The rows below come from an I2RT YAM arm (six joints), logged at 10 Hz.
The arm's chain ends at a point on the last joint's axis. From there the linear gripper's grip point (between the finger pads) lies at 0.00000 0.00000 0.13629 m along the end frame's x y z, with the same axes.
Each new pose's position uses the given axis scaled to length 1; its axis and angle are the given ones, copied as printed.
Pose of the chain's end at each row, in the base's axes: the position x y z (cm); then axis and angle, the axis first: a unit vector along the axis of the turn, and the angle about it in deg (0 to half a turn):
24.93, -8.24, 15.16, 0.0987, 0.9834, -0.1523, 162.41
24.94, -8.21, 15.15, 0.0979, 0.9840, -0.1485, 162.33
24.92, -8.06, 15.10, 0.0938, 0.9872, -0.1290, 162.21
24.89, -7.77, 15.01, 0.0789, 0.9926, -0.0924, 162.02
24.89, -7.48, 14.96, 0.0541, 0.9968, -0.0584, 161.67
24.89, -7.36, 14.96, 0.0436, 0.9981, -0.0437, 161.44
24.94, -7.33, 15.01, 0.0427, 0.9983, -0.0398, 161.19
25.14, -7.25, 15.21, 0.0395, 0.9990, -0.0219, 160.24
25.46, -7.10, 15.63, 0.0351, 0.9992, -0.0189, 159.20
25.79, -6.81, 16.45, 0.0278, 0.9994, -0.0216, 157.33
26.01, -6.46, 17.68, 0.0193, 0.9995, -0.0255, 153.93
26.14, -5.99, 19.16, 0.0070, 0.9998, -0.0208, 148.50
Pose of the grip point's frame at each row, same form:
28.58, -12.63, 2.79, 0.0987, 0.9834, -0.1523, 162.41
28.62, -12.50, 2.75, 0.0979, 0.9840, -0.1485, 162.33
28.71, -11.84, 2.57, 0.0938, 0.9872, -0.1290, 162.21
28.87, -10.54, 2.27, 0.0789, 0.9926, -0.0924, 162.02
29.08, -9.26, 2.11, 0.0541, 0.9968, -0.0584, 161.67
29.17, -8.71, 2.09, 0.0436, 0.9981, -0.0437, 161.44
29.28, -8.57, 2.15, 0.0427, 0.9983, -0.0398, 161.19
29.72, -8.01, 2.40, 0.0395, 0.9990, -0.0219, 160.24
30.28, -7.77, 2.90, 0.0351, 0.9992, -0.0189, 159.20
31.02, -7.52, 3.89, 0.0278, 0.9994, -0.0216, 157.33
31.98, -7.23, 5.45, 0.0193, 0.9995, -0.0255, 153.93
33.26, -6.56, 7.55, 0.0070, 0.9998, -0.0208, 148.50

